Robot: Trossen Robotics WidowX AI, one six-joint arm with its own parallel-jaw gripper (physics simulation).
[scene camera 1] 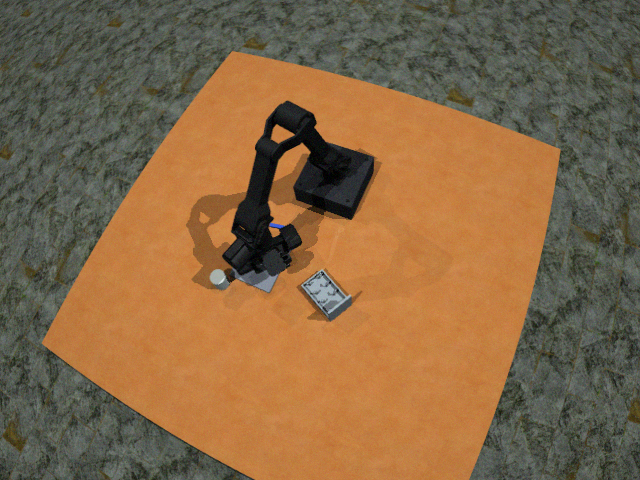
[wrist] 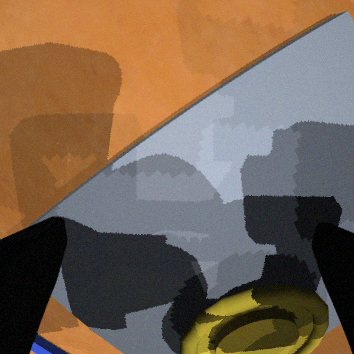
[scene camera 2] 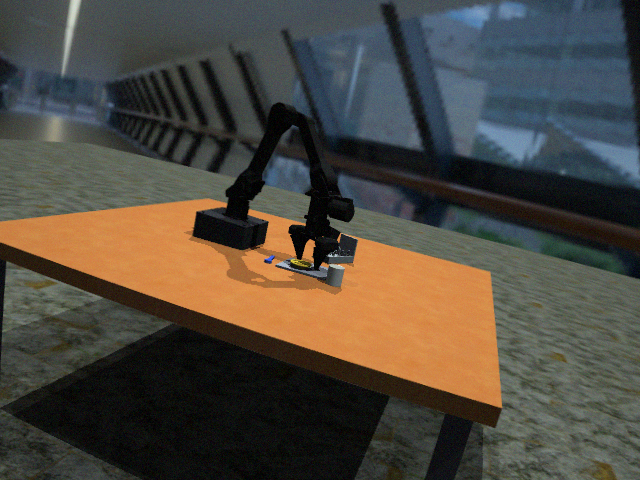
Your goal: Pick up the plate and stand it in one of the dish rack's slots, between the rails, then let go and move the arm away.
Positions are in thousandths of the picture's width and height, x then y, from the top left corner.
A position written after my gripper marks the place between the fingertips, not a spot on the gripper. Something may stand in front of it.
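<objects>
I see my gripper in the wrist view (549, 665). That same gripper shows in scene camera 1 (424, 545), and my gripper is there in scene camera 2 (480, 551) too.
</objects>
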